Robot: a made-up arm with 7 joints.
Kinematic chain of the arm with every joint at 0, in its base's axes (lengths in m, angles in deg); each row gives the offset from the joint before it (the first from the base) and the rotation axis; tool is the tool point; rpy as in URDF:
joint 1: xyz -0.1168 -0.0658 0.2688 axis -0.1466 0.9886 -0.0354
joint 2: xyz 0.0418 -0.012 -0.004 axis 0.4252 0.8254 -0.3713
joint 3: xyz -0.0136 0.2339 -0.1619 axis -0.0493 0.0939 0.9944
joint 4: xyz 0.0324 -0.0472 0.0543 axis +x
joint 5: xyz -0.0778 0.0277 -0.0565 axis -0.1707 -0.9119 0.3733
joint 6: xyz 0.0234 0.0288 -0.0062 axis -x
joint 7: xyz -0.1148 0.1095 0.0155 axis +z
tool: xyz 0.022 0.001 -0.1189 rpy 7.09 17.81 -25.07
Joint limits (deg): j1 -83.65..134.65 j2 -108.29..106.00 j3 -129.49..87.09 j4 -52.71..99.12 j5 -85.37..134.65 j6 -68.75..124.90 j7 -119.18..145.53
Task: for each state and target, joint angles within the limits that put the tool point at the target. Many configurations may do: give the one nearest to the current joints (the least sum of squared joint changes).
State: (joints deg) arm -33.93 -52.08 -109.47 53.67 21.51 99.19 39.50
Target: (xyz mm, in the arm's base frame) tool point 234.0 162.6 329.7
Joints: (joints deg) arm -51.03 -61.04 -109.13 49.54 16.37 96.40 41.77
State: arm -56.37 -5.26 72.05 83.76 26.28 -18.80 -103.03
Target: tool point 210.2 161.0 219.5
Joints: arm -83.65 -43.29 54.55 48.02 50.92 12.02 -100.25
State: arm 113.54 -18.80 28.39 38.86 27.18 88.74 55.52
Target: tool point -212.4 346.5 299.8
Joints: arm 118.05 23.66 20.45 68.69 18.05 60.33 59.12
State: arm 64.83 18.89 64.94 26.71 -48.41 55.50 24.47
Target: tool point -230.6 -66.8 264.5
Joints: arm 74.95 -9.36 87.09 34.48 -63.55 69.86 34.35
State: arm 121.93 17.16 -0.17 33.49 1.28 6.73 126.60
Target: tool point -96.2 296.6 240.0
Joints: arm 129.34 2.51 3.72 48.91 -29.10 -28.24 124.14
